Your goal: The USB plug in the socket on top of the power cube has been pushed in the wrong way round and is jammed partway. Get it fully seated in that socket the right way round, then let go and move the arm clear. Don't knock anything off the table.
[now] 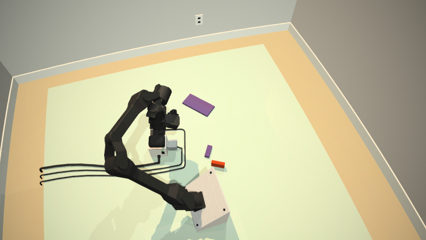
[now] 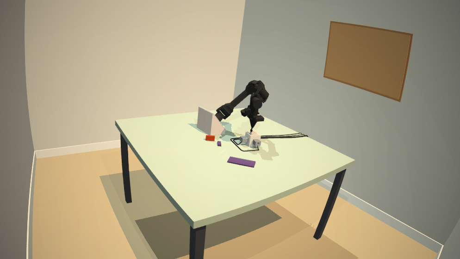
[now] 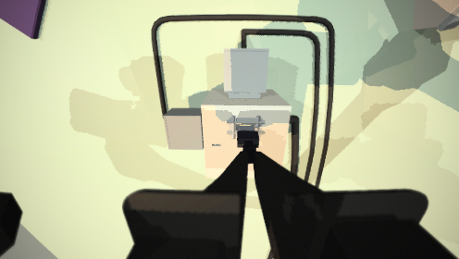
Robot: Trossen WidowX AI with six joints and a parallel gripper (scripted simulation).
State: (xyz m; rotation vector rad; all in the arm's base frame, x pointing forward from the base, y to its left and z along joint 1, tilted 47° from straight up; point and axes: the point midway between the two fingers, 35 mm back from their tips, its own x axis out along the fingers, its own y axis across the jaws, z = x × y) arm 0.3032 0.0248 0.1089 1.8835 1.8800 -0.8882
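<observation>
My gripper tip is 20 mm above the black USB plug. Round my gripper tip: orange block (140 mm behind, 220 mm to the right, 100 mm below); USB socket (50 mm below); purple slab (210 mm ahead, 210 mm to the right, 110 mm below).
</observation>
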